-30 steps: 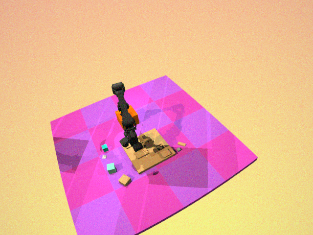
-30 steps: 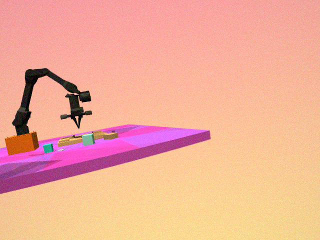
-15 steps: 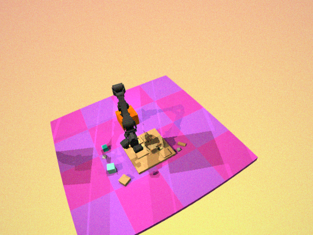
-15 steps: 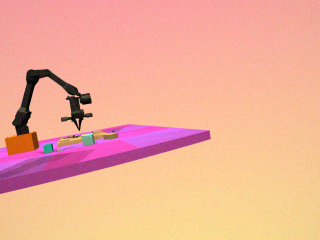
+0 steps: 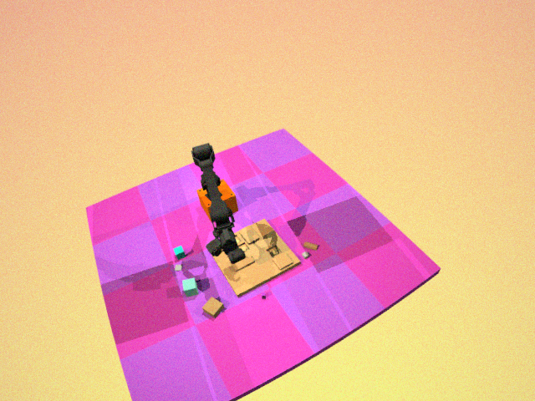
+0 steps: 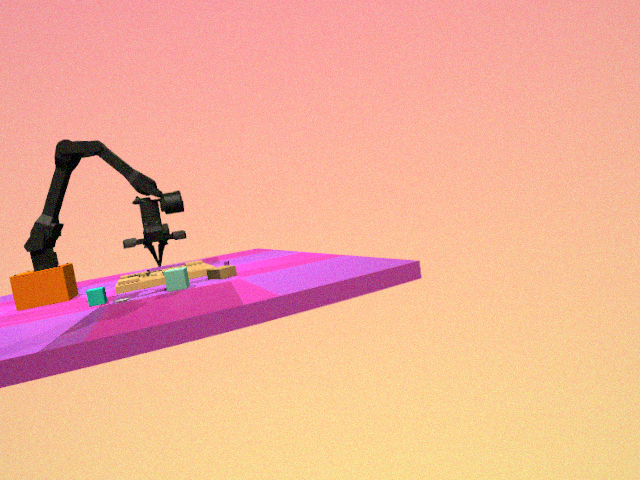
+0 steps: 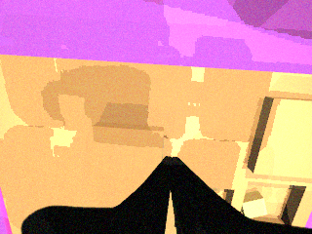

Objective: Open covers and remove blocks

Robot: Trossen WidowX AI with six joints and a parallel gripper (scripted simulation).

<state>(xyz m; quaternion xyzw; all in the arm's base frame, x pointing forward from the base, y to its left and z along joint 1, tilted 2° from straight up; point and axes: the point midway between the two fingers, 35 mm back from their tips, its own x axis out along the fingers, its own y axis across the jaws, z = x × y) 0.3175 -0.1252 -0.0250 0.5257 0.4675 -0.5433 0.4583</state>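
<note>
My gripper tip is now 22 cm short of the tiny dark piece, 4 cm above it and 1 cm to the left of it. From my gripper tip the other things lie so: teal cube: 19 cm behind, 16 cm to the right, 3 cm below; brown block: 19 cm to the right, 13 cm ahead, 4 cm below.
</note>
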